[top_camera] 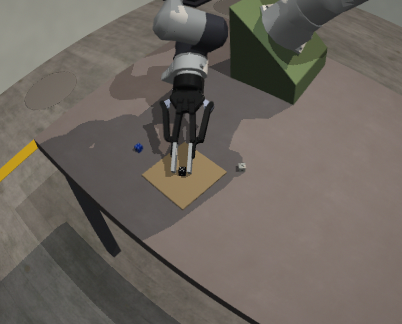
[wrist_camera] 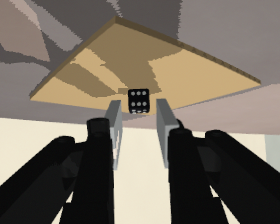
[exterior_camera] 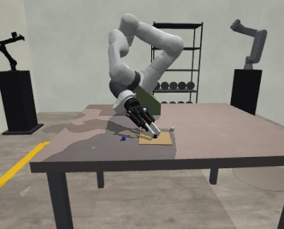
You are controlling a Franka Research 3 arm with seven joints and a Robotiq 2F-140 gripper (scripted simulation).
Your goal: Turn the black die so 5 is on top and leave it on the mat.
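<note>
The black die lies 2 cm ahead of my hand, 1 cm to the left of it and 2 cm below it. Round my hand: blue die 2 cm ahead, 13 cm to the right, 3 cm below; tan mat 1 cm ahead, 1 cm to the left, 3 cm below; white die 8 cm behind, 11 cm to the left, 3 cm below.
</note>
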